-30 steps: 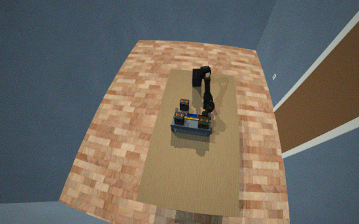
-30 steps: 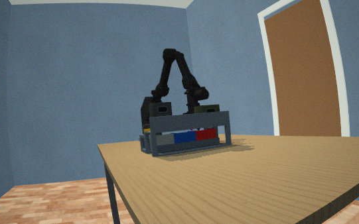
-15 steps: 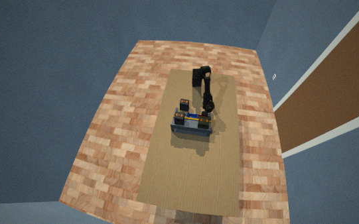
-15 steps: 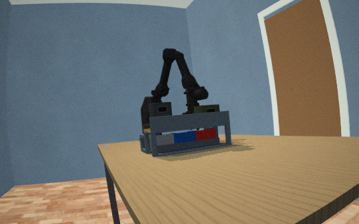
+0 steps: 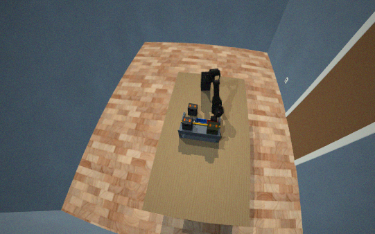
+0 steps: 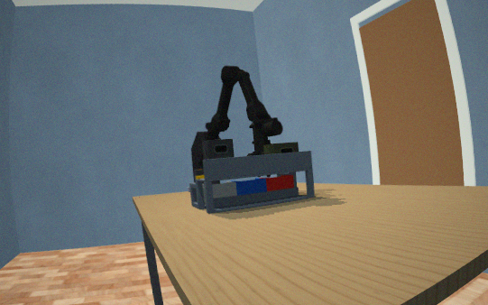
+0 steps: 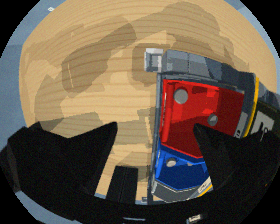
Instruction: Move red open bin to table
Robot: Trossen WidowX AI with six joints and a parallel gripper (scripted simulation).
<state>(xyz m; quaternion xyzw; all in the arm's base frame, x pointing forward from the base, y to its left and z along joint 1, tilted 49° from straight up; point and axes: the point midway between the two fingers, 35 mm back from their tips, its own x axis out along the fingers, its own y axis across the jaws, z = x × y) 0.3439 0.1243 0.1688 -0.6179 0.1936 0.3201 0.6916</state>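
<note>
Right now the red bin is 80 mm ahead of my hand, 70 mm below it and 10 mm to the left of it. The rest, counted from my hand: blue bin: 100 mm to the right, 100 mm ahead, 70 mm below; then grey bin: 210 mm to the right, 130 mm ahead, 70 mm below.
</note>
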